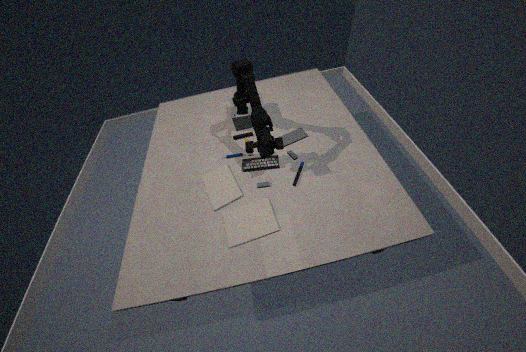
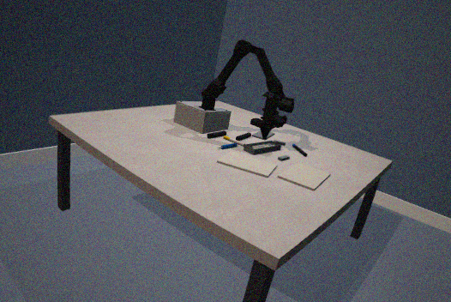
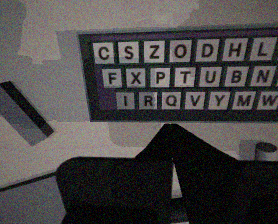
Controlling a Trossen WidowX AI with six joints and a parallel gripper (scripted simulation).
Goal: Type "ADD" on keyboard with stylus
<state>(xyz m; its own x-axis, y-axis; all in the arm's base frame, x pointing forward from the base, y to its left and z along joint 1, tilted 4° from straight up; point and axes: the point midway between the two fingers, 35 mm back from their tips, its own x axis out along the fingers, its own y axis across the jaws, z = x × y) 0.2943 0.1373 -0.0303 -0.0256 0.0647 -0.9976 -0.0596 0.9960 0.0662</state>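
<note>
The blue stylus lies 3 cm behind my gripper tip, 22 cm to the right of it and 3 cm below it. The rest, counted from my gripper tip: white-and-yellow marker: 10 cm behind, 11 cm to the right, 3 cm below; small grey block: 16 cm ahead, 2 cm to the right, 4 cm below; blue pen: 8 cm ahead, 17 cm to the left, 3 cm below.
</note>
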